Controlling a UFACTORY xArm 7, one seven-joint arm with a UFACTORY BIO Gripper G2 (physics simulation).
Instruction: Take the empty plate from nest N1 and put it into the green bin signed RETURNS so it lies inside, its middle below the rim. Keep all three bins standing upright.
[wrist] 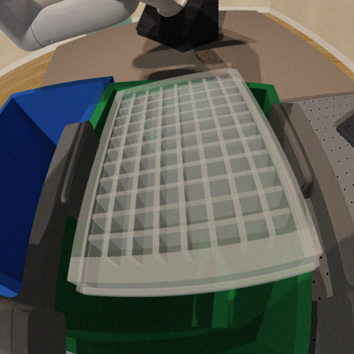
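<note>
The clear plate with its grid of square wells is held between the two dark fingers of my gripper, which is shut on its long sides. The plate looks roughly level and shows large in the middle of the wrist view. The green bin is directly behind and below it, open at the top, and its walls show around and through the plate. Whether the plate is above or below the bin's rim I cannot tell exactly. The RETURNS sign and nest N1 do not show.
A blue bin stands upright to the left, close beside the green one. A grey perforated board lies at the right, with a dark object on it. The robot's black base and white arm are at the top, over the brown table top.
</note>
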